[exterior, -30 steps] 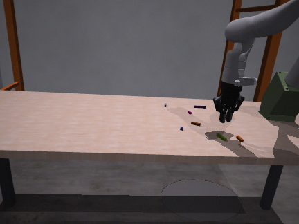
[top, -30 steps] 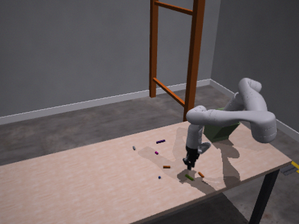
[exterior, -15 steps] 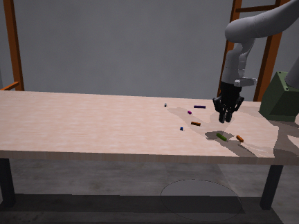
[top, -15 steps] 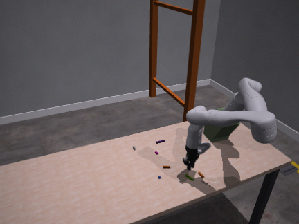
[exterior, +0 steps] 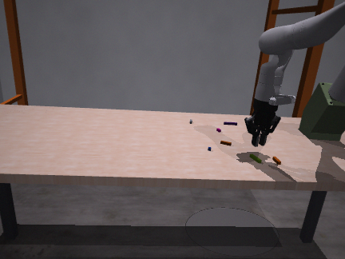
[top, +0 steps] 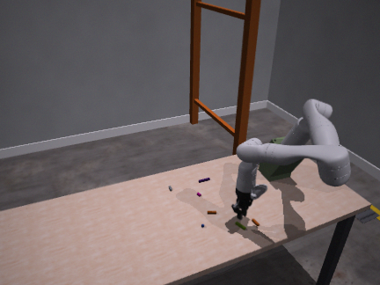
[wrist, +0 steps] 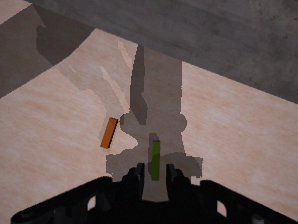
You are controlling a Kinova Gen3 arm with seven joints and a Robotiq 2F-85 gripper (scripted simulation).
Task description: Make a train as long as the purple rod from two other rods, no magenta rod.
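Right now my hand is 7 cm above the lime rod. From my hand the other things lie so: magenta rod 6 cm ahead, 26 cm to the right, 7 cm below; purple rod 1 cm behind, 35 cm to the right, 7 cm below; blue rod 15 cm ahead, 7 cm to the right, 7 cm below.
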